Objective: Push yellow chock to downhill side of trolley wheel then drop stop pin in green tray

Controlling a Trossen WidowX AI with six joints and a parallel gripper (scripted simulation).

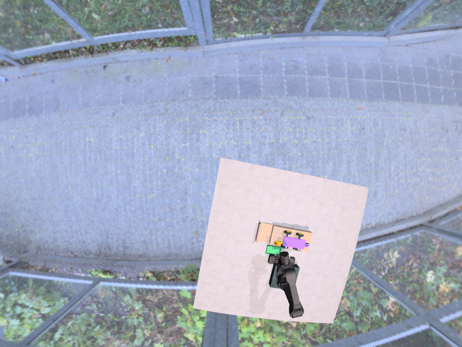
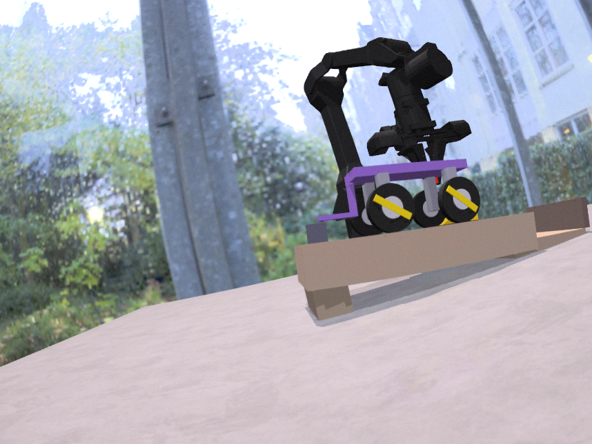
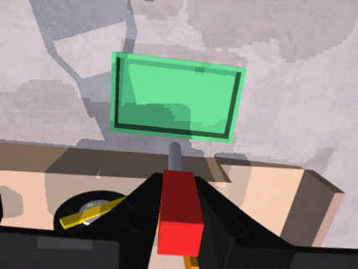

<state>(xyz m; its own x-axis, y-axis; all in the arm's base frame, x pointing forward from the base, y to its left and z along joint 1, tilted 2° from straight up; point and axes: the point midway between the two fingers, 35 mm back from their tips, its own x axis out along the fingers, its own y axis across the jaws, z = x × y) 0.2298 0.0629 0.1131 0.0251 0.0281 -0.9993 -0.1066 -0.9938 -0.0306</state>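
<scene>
My gripper tip is 140 mm above the green tray and 20 mm past it. Also, from my gripper tip: red-headed stop pin (right at my gripper tip); then tan ramp (110 mm to the right, 100 mm ahead, 80 mm below); then purple trolley (110 mm to the right, 100 mm ahead, 20 mm below).
</scene>
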